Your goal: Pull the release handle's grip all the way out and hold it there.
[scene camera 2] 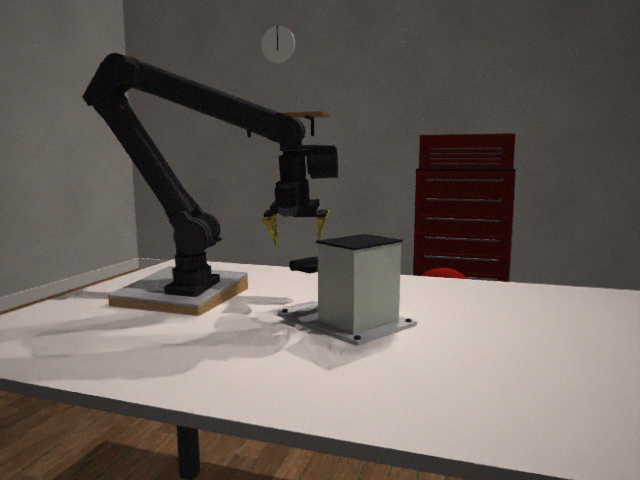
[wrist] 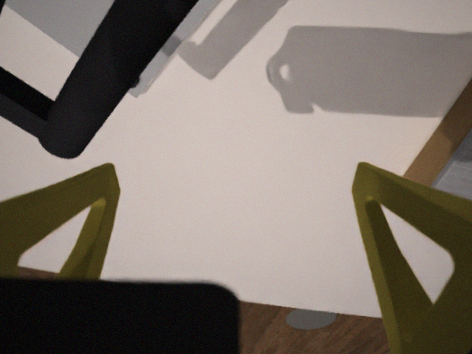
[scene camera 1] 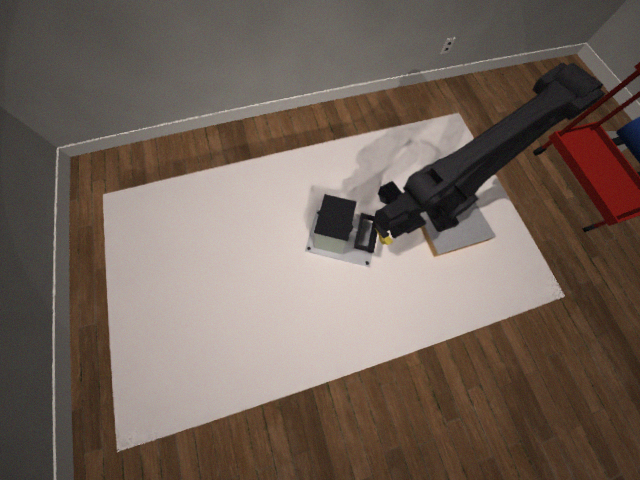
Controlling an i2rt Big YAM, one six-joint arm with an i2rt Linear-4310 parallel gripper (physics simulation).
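Note:
The release handle's black grip is a U-shaped frame sticking out from the side of a pale green box with a black top. The box stands on a grey plate with black bolts. My gripper is open and empty, with yellow fingers pointing down. In the second scene view its fingertips hang above the grip's level. In the wrist view the grip's bar lies beyond the left fingertip, outside the gap between the fingers. How the grip joins the box is hidden.
The arm's mounting board lies on the white table, to the arm's side of the box. A red cart stands on the floor beyond the table. A red drawer cabinet stands in the background.

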